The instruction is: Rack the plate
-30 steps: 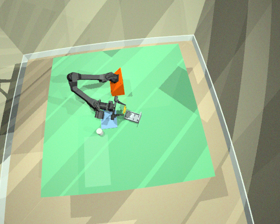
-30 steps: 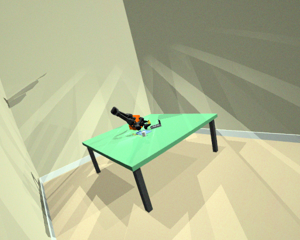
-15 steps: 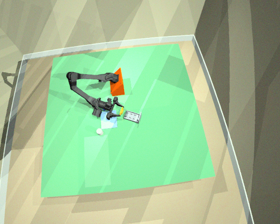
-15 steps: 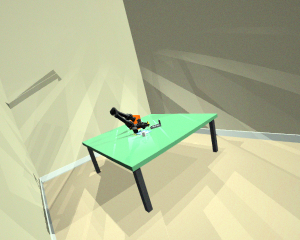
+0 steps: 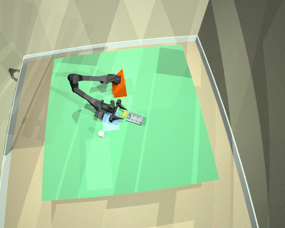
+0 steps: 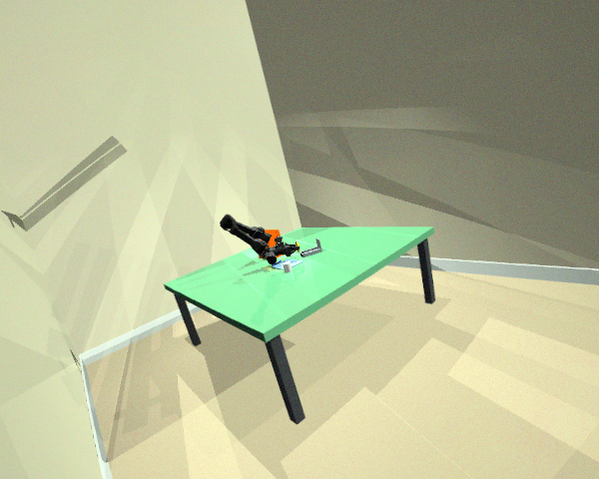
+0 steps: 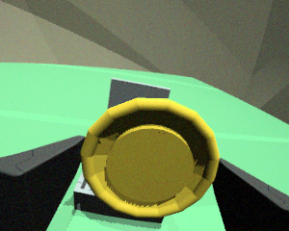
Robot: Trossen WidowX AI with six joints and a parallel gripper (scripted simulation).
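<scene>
Now: gripper tip 1 cm short of the grey dish rack, 7 cm to the right of it and 5 cm above it. The rest, counted from my gripper tip: yellow plate (1 cm to the right); white cup (15 cm ahead, 18 cm to the right, 5 cm below); light blue mat (3 cm ahead, 12 cm to the right, 7 cm below).
</scene>
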